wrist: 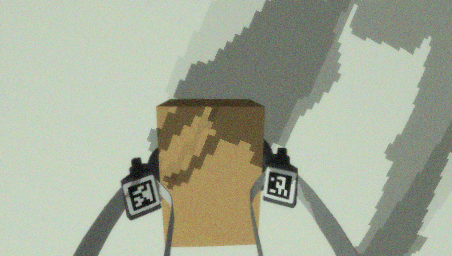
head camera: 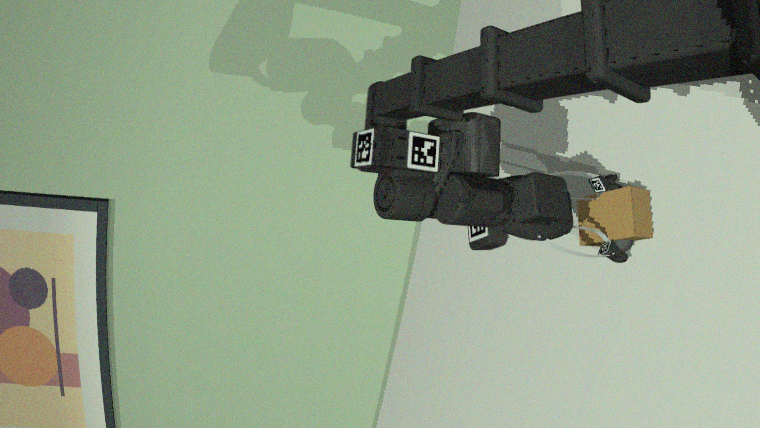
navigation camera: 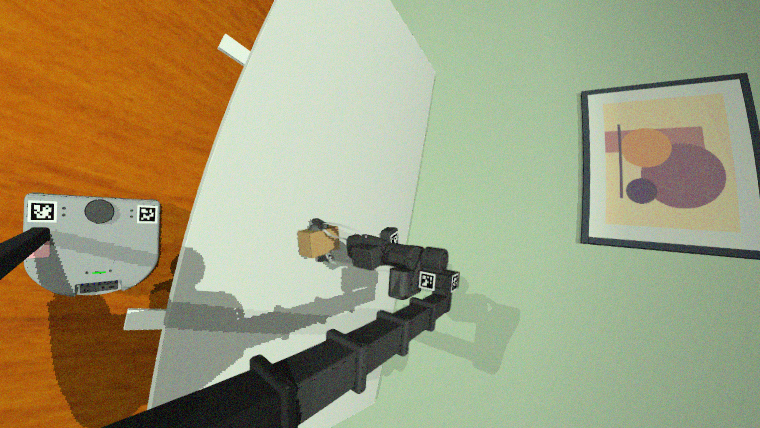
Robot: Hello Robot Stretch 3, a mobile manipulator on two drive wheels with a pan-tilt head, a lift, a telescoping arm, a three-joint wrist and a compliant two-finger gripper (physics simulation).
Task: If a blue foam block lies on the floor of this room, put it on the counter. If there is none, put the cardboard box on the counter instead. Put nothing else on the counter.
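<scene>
The cardboard box is a small tan block on the white counter. My gripper is shut on the box, with one dark fingertip against each side in the wrist view. The fingertips are partly hidden behind the box there. The underside of the box is hidden, so its contact with the counter top does not show. No blue foam block shows in these views.
The black telescoping arm reaches across the counter. A green wall with a framed picture borders its far side. My grey base stands on the orange-brown wood floor, beside the counter's near edge.
</scene>
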